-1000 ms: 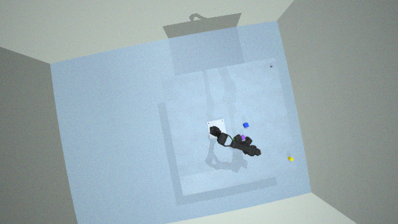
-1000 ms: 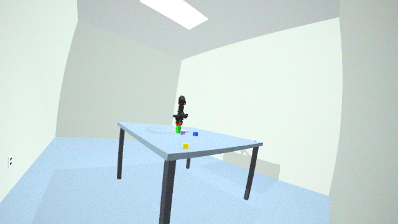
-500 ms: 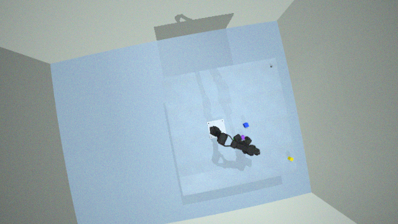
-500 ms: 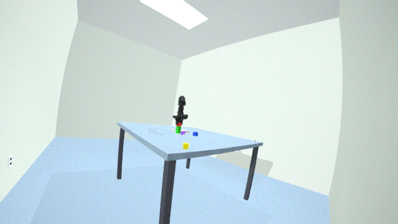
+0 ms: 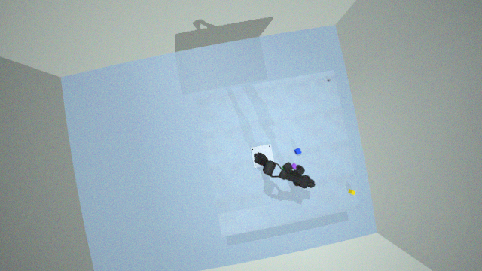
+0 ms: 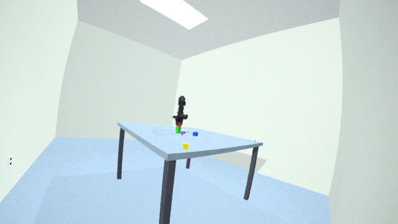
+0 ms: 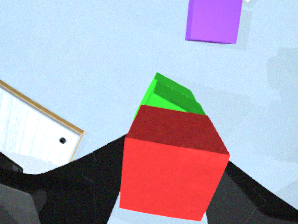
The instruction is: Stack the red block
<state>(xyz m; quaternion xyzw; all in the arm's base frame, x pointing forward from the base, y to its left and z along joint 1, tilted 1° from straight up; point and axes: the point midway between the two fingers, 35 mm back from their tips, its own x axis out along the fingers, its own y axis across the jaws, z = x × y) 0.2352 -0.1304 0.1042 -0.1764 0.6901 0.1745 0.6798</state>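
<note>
Now: the red block 1 cm above my gripper tip. Also, from my gripper tip: yellow block: 59 cm ahead, 26 cm to the right, 7 cm below; blue block: 15 cm to the left, 12 cm ahead, 7 cm below; purple block: 8 cm ahead, 7 cm below, 2 cm to the left.
</note>
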